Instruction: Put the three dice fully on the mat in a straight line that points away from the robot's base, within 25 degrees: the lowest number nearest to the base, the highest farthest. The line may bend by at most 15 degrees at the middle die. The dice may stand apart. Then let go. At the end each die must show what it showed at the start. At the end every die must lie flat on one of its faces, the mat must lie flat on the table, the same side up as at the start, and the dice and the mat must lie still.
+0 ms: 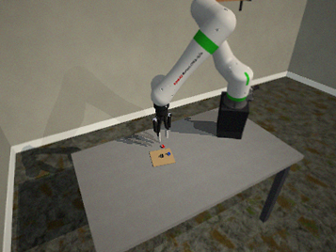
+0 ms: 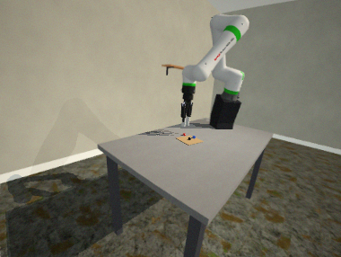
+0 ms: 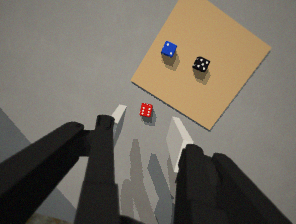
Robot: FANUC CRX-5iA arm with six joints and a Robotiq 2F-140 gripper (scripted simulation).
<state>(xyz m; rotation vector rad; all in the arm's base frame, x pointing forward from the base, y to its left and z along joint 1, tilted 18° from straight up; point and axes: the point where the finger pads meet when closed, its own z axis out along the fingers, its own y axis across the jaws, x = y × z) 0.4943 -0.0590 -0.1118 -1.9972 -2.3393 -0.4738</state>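
Now: the red die 100 mm below my hand. Also, from my hand: black die: 40 mm ahead, 90 mm to the left, 100 mm below; blue die: 10 mm behind, 90 mm to the left, 100 mm below; tan mat: 40 mm ahead, 90 mm to the left, 110 mm below.
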